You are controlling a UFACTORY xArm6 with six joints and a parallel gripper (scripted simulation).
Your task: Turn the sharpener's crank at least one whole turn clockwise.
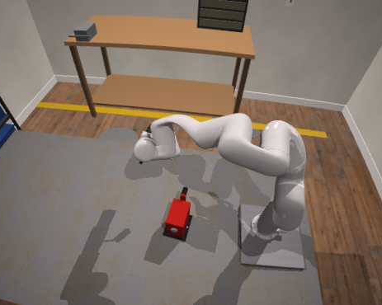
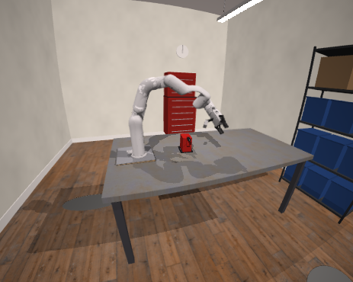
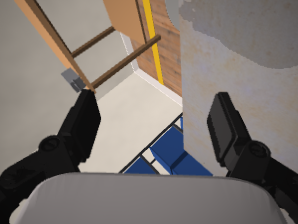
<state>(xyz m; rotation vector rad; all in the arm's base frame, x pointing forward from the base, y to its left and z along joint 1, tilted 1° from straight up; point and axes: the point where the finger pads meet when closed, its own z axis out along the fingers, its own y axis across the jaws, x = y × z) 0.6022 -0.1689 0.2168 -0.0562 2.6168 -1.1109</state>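
My hand is 21 cm past the crank knob, 14 cm to the right of it and 11 cm above it.
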